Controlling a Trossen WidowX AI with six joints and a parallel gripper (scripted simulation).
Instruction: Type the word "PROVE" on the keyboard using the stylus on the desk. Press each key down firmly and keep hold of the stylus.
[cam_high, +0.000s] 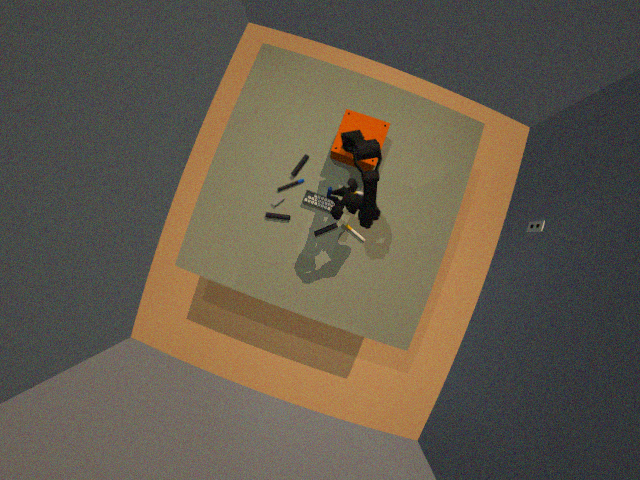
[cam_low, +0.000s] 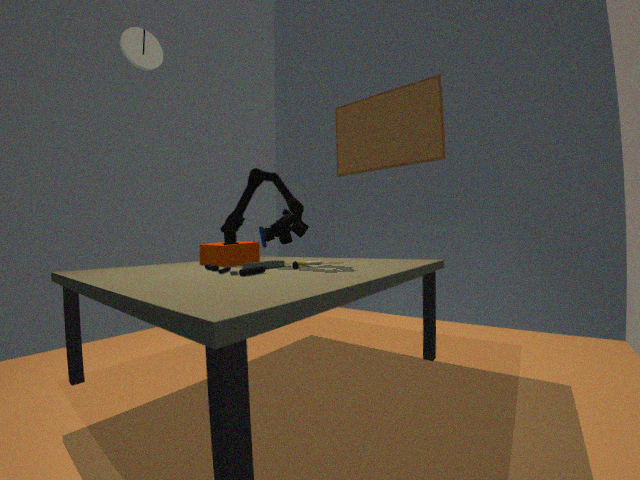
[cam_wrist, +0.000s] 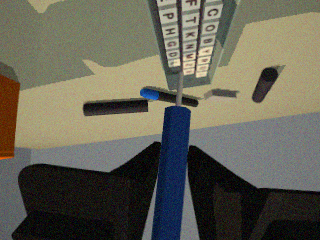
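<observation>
Now: the grey stylus tip 5 cm below my gripper tip and 1 cm ahead of it. From my gripper tip the other things lie so: blue stylus: 1 cm below; then grey block: 21 cm to the right, 13 cm ahead, 11 cm below; then blue-capped black pen: 18 cm to the right, 11 cm below, 1 cm ahead.
</observation>
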